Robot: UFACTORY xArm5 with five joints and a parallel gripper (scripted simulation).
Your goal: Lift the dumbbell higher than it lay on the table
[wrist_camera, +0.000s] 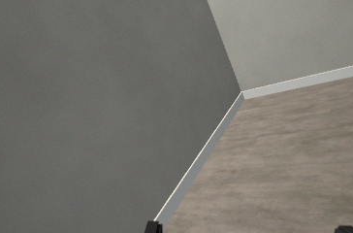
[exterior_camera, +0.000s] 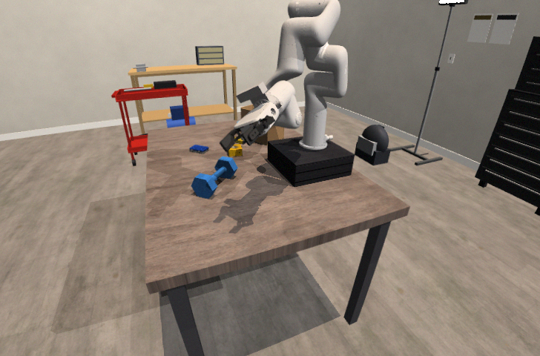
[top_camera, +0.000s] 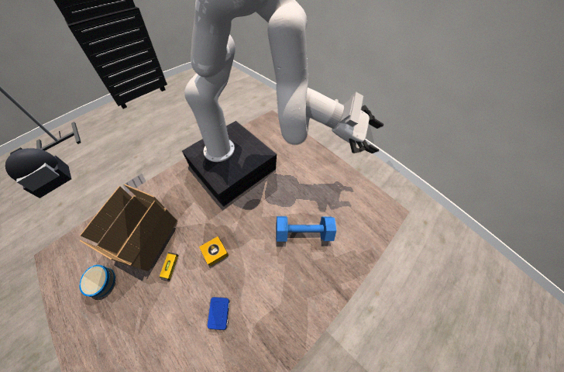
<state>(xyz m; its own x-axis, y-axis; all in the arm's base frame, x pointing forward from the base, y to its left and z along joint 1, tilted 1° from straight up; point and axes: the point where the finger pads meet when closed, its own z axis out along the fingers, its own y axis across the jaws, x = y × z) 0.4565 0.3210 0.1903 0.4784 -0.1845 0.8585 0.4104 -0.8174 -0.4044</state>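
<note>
The blue dumbbell lies 30 cm to the right of my hand and 25 cm below it. Also, from my hand: blue case (69 cm to the right, 27 cm below, 1 cm behind); yellow square box (58 cm to the right, 27 cm below, 17 cm behind); small yellow level (72 cm to the right, 28 cm below, 23 cm behind).
</note>
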